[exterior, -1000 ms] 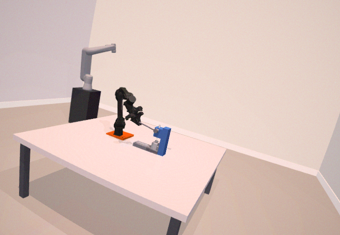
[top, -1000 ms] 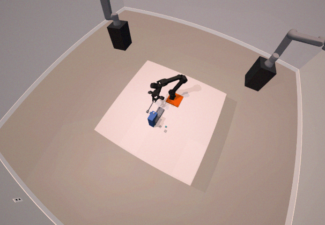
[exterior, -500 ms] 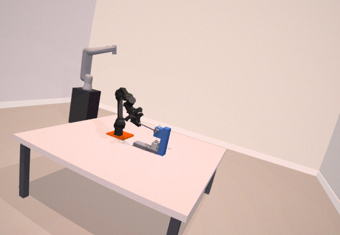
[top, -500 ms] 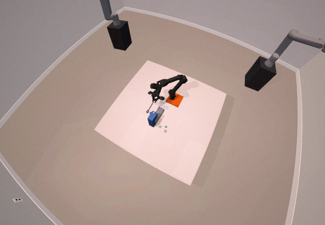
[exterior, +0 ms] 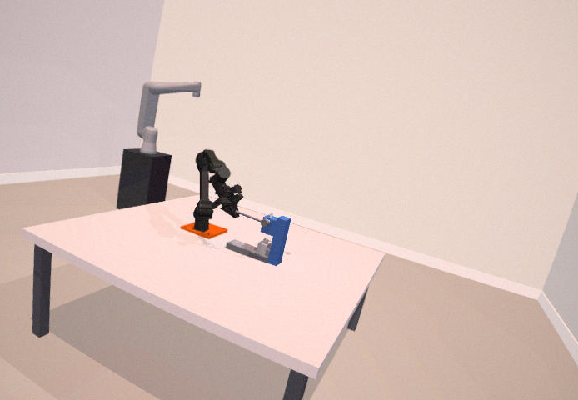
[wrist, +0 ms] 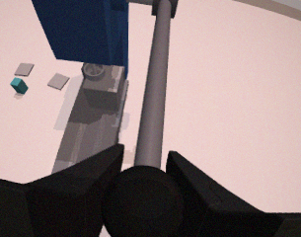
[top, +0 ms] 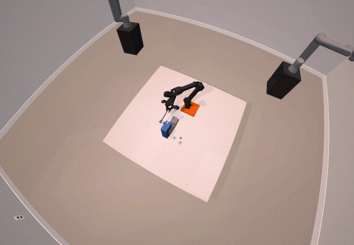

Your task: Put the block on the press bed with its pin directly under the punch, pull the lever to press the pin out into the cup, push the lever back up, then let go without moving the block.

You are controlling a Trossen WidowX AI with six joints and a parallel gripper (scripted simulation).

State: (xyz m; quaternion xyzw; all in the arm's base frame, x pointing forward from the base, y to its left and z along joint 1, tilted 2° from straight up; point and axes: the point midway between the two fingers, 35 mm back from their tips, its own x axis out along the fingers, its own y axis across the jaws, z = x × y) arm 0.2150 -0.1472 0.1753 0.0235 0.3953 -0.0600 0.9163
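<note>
The lever is 5 cm ahead of my gripper tip and 2 cm above it. Also, from my gripper tip: pale pin (13 cm ahead, 11 cm below, 6 cm to the left).
</note>
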